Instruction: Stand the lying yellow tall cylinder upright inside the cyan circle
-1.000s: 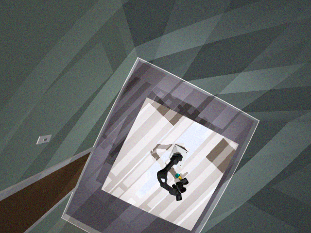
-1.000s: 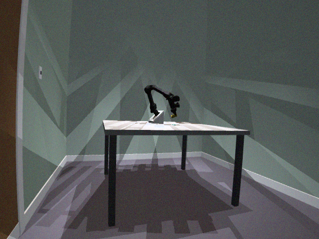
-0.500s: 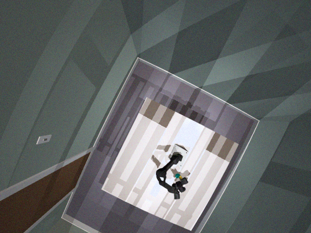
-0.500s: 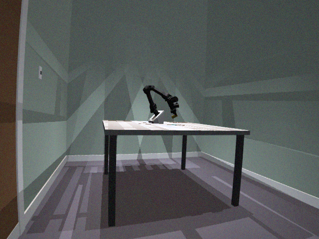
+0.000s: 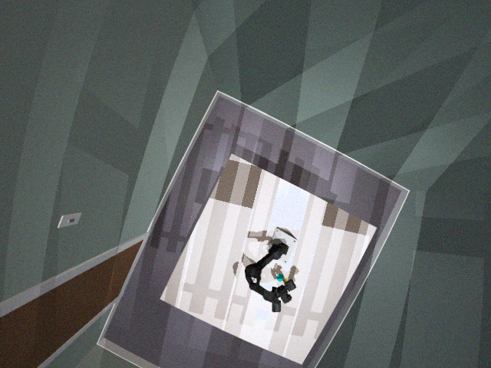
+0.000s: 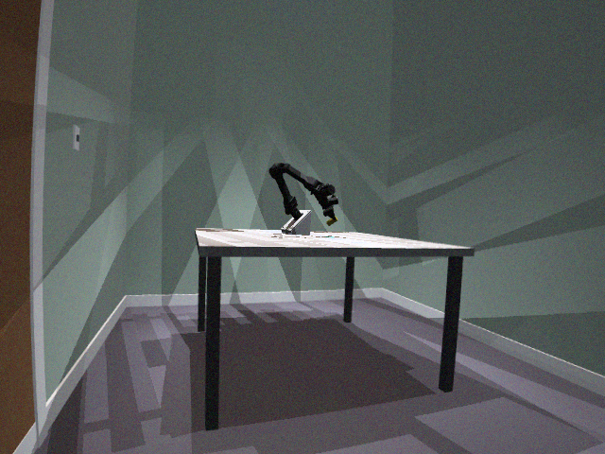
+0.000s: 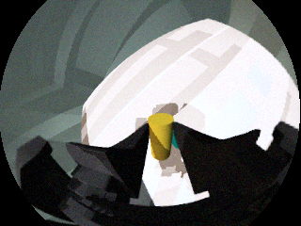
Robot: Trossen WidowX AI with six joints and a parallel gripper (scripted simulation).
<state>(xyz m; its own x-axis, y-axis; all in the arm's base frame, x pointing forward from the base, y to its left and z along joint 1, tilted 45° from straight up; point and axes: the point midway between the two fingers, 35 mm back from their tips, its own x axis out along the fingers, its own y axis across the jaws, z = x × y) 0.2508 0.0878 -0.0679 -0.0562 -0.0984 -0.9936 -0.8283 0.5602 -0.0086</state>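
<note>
Right now my gripper tip is 110 mm above the cyan circle, 30 mm to the left of it and 10 mm short of it. The rest, counted from my gripper tip: yellow cylinder 20 mm below, 10 mm to the right, 10 mm behind.
</note>
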